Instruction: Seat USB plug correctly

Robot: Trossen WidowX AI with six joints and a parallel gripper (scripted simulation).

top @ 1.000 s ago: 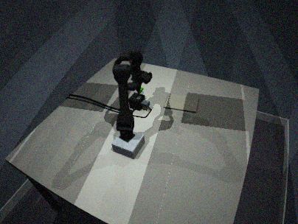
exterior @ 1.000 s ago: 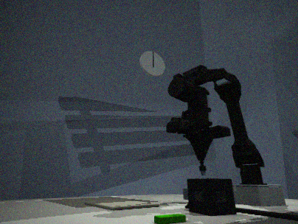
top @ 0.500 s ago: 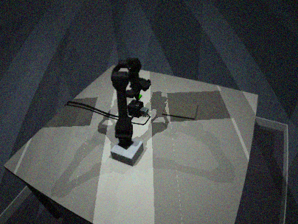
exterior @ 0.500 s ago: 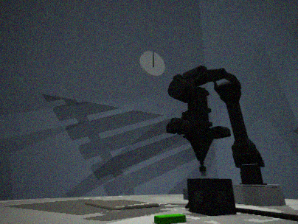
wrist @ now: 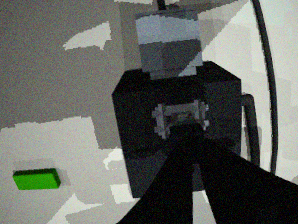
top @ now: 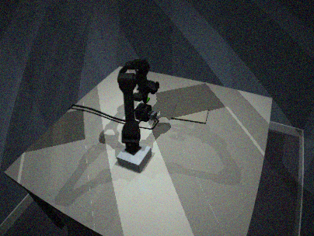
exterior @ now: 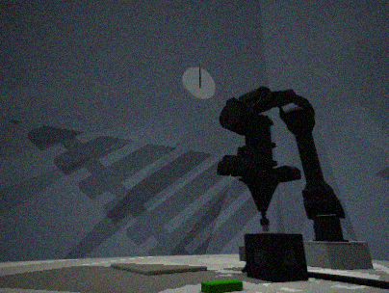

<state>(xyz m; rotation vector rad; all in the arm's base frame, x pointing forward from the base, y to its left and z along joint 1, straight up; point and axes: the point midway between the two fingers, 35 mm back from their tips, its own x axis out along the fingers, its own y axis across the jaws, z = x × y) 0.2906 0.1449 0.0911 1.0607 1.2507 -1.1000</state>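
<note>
The USB plug lies 20 mm below my gripper tip. The rest, counted from my gripper tip: green block (140 mm ahead, 110 mm to the left, 110 mm below); then thin flat plate (180 mm ahead, 210 mm to the right, 120 mm below).
</note>
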